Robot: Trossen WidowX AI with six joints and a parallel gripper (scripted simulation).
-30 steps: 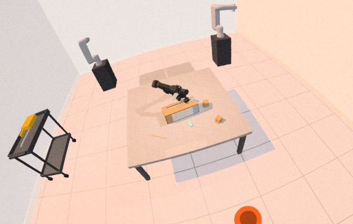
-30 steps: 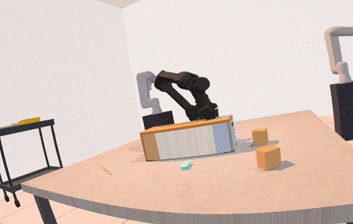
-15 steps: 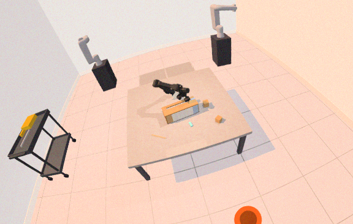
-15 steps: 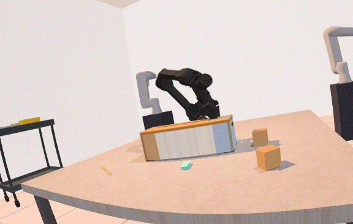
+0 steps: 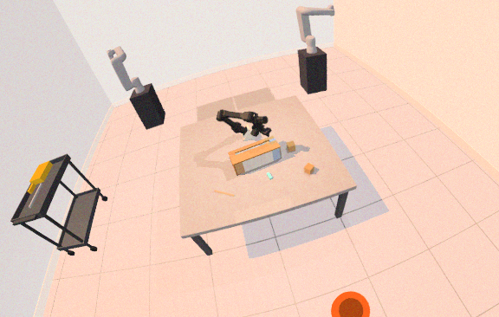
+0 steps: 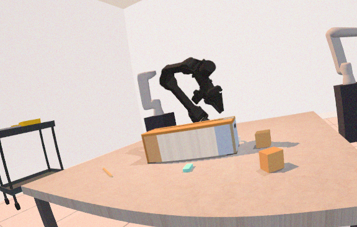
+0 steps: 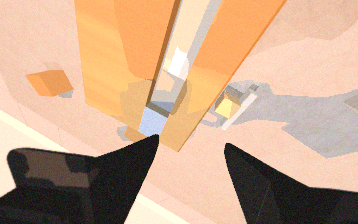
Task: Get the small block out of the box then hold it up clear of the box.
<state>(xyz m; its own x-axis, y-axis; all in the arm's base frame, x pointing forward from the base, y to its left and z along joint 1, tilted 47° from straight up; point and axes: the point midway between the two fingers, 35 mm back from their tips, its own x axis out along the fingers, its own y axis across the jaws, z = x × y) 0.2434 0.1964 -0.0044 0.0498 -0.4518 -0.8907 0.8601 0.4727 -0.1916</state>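
Now: gripper tip 50 mm past the tan block and 140 mm above it. The rest, counted from my gripper tip: long orange box 50 mm ahead, 130 mm to the right, 90 mm below; teal eraser 280 mm ahead, 60 mm to the right, 150 mm below; thin orange stick 330 mm ahead, 420 mm to the right, 150 mm below.
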